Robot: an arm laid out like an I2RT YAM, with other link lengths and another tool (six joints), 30 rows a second.
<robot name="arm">
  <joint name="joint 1" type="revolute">
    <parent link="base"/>
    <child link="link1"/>
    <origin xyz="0 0 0.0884" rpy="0 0 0"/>
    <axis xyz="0 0 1"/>
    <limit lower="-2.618" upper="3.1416"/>
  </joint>
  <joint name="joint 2" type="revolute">
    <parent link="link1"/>
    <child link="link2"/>
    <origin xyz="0.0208 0.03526 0.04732" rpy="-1.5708 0 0"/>
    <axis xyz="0 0 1"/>
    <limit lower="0" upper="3.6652"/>
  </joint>
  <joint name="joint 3" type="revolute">
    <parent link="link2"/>
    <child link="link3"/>
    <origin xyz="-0.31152 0 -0.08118" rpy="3.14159 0 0"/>
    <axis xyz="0 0 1"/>
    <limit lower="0" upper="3.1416"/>
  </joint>
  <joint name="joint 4" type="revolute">
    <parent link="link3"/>
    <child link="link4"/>
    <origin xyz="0.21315 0.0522 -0.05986" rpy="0 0 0"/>
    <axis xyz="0 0 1"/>
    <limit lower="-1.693" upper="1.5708"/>
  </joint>
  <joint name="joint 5" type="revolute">
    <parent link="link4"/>
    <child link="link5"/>
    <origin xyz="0.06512 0.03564 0.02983" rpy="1.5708 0 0"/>
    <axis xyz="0 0 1"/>
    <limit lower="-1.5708" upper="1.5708"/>
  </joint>
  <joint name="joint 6" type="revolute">
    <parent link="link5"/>
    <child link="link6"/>
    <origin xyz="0.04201 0 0.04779" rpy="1.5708 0 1.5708"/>
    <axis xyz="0 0 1"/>
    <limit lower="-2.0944" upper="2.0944"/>
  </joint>
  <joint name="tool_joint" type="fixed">
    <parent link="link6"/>
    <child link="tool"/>
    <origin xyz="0 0.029 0.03" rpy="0.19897 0 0.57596"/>
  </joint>
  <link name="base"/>
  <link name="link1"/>
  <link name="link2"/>
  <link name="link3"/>
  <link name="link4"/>
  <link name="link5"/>
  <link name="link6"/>
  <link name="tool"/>
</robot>
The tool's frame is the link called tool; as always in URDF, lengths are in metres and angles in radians.
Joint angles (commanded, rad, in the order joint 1, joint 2, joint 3, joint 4, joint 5, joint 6), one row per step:
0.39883, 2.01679, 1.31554, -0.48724, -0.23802, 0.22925
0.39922, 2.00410, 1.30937, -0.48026, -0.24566, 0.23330
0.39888, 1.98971, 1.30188, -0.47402, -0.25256, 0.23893
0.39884, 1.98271, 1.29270, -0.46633, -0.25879, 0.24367
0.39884, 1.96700, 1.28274, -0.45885, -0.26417, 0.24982
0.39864, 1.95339, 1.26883, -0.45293, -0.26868, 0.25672
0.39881, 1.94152, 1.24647, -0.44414, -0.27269, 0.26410
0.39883, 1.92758, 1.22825, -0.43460, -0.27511, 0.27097
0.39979, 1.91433, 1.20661, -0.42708, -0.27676, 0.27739
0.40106, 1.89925, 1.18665, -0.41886, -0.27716, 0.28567
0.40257, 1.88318, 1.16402, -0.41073, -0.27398, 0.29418
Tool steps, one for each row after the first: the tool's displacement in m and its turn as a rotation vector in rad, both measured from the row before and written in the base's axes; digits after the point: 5 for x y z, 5 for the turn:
-0.00134, 0.00028, 0.00335, 0.01276, -0.00822, -0.00035
-0.00171, -0.00018, 0.00362, 0.01239, -0.00753, -0.00266
-0.00158, -0.00008, 0.00073, 0.00863, -0.00104, -0.00175
-0.00220, -0.00035, 0.00348, 0.01128, -0.00788, -0.00322
-0.00311, -0.00086, 0.00183, 0.00781, -0.00084, -0.00437
-0.00453, -0.00133, -0.00058, 0.00468, 0.00596, -0.00461
-0.00360, -0.00113, 0.00093, 0.00591, -0.00120, -0.00496
-0.00468, -0.00131, -0.00014, 0.00277, 0.00401, -0.00394
-0.00436, -0.00111, 0.00076, 0.00386, 0.00047, -0.00577
-0.00493, -0.00153, 0.00034, 0.00027, 0.00093, -0.00725

